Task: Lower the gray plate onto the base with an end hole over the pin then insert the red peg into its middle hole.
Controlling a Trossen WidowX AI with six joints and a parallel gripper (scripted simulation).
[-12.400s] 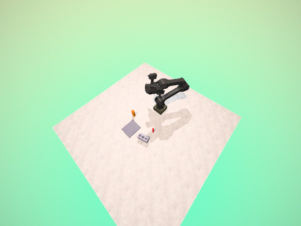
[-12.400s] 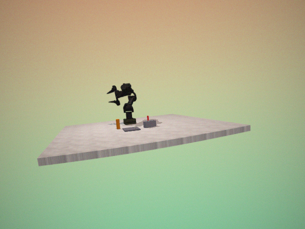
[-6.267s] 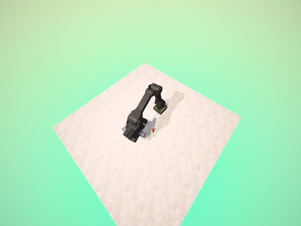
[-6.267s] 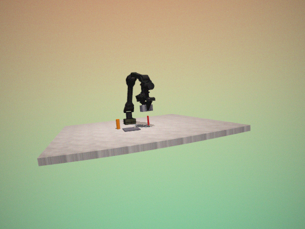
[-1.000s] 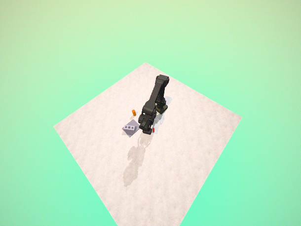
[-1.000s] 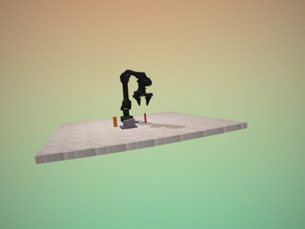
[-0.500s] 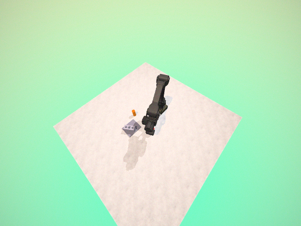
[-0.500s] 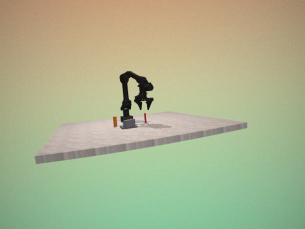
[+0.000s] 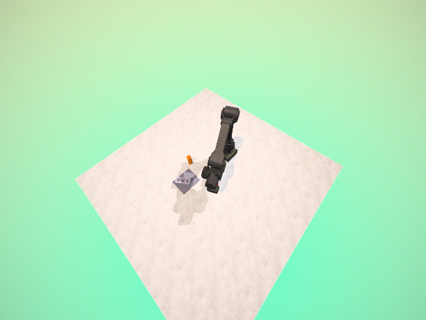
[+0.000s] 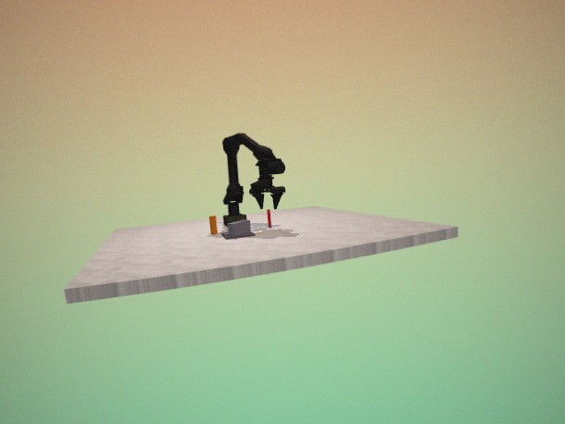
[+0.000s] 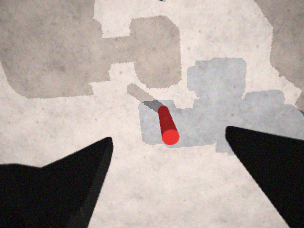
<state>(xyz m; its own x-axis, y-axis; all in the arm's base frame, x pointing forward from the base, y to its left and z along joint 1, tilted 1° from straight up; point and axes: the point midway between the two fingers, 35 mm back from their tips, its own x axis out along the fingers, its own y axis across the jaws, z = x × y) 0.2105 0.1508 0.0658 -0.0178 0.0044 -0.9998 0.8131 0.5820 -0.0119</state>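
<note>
Now: the red peg 40 mm below my gripper tip. Round my gripper tip: dark square base (140 mm to the right, 140 mm ahead, 70 mm below); then gray plate (160 mm ahead, 150 mm to the right, 40 mm below); then orange cylinder (260 mm to the right, 40 mm below, 40 mm ahead).
</note>
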